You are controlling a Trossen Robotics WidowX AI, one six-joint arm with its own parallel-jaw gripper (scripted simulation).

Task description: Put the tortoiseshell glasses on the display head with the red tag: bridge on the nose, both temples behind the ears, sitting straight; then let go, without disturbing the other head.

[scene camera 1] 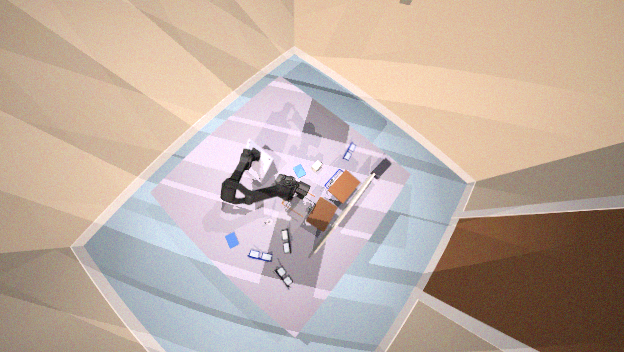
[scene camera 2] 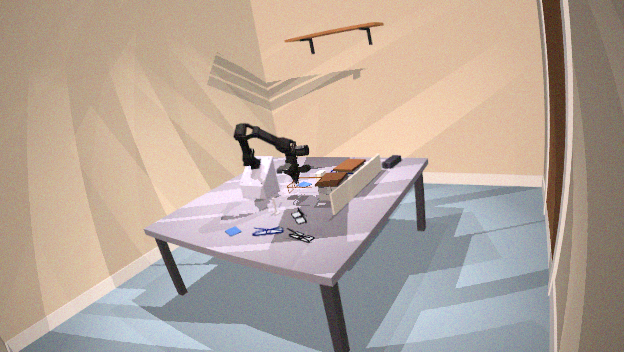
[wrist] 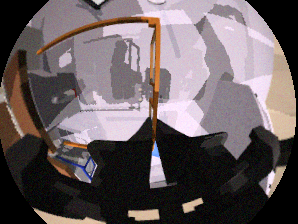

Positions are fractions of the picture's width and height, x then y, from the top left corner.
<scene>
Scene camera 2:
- beige board: 0.55,0.56
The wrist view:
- gripper: 0.51,0.54
</scene>
